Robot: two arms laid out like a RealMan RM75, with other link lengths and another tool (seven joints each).
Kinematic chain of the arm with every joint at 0, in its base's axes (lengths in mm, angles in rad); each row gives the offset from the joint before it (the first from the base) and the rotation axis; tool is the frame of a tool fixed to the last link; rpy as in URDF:
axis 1: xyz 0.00 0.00 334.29 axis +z
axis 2: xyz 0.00 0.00 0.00 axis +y
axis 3: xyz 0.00 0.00 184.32 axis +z
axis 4: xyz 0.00 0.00 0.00 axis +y
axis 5: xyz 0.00 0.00 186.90 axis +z
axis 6: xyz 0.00 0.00 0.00 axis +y
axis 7: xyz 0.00 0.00 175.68 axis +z
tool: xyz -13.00 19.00 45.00 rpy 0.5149 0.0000 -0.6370
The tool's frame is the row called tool.
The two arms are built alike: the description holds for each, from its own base.
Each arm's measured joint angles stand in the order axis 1, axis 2, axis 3, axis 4, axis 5, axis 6, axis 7.
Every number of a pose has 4 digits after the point. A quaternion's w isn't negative.
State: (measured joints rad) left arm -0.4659 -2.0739 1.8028 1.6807 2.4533 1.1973 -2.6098; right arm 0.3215 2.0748 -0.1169 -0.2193 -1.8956 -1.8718 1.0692
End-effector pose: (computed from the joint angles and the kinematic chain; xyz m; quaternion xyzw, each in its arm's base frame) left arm -0.0595 0.2806 0.0077 -0.8007 -0.4249 0.0732 0.4159; right arm 0.1574 0.2506 0.1373 -0.6756 0.1385 0.4086 0.5979
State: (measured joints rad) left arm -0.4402 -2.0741 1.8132 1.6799 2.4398 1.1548 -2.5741; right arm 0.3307 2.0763 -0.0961 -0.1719 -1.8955 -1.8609 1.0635
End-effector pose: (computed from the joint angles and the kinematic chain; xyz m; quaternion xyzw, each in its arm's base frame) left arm -0.0590 0.2818 0.0060 -0.8042 -0.4198 0.0585 0.4167; right arm 0.1538 0.2533 0.1357 -0.6653 0.1551 0.4189 0.5982
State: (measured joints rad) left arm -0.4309 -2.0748 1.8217 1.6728 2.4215 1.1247 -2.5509; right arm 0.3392 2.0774 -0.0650 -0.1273 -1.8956 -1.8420 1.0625
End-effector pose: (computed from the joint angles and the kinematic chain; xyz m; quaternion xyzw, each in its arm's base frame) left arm -0.0565 0.2818 0.0035 -0.8081 -0.4169 0.0477 0.4134; right arm 0.1524 0.2581 0.1353 -0.6525 0.1747 0.4255 0.6023
